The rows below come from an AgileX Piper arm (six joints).
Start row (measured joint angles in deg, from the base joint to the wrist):
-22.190, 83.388, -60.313, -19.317, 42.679, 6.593
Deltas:
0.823, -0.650, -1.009, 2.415, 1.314, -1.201
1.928, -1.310, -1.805, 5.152, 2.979, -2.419
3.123, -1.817, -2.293, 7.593, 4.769, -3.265
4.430, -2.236, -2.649, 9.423, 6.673, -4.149
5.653, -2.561, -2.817, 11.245, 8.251, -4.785
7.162, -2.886, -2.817, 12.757, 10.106, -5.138
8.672, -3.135, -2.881, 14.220, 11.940, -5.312
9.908, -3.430, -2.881, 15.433, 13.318, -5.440
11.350, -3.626, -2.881, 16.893, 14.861, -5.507
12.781, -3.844, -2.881, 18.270, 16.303, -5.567
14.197, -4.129, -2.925, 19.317, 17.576, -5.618
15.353, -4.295, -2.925, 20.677, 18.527, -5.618
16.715, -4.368, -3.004, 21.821, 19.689, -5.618
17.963, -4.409, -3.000, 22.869, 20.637, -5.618
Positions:
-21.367, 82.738, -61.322, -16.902, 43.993, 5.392
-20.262, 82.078, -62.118, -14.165, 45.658, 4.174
-19.067, 81.571, -62.606, -11.724, 47.448, 3.328
-17.760, 81.152, -62.962, -9.894, 49.352, 2.444
-16.537, 80.827, -63.130, -8.072, 50.930, 1.808
-15.028, 80.502, -63.130, -6.560, 52.785, 1.455
-13.518, 80.253, -63.194, -5.097, 54.619, 1.281
-12.282, 79.958, -63.194, -3.884, 55.997, 1.153
-10.840, 79.762, -63.194, -2.424, 57.540, 1.086
-9.409, 79.544, -63.194, -1.047, 58.982, 1.026
-7.993, 79.259, -63.238, 0.000, 60.255, 0.975
-6.837, 79.093, -63.238, 1.360, 61.206, 0.975
-5.475, 79.020, -63.317, 2.504, 62.368, 0.975
-4.227, 78.979, -63.313, 3.552, 63.316, 0.975

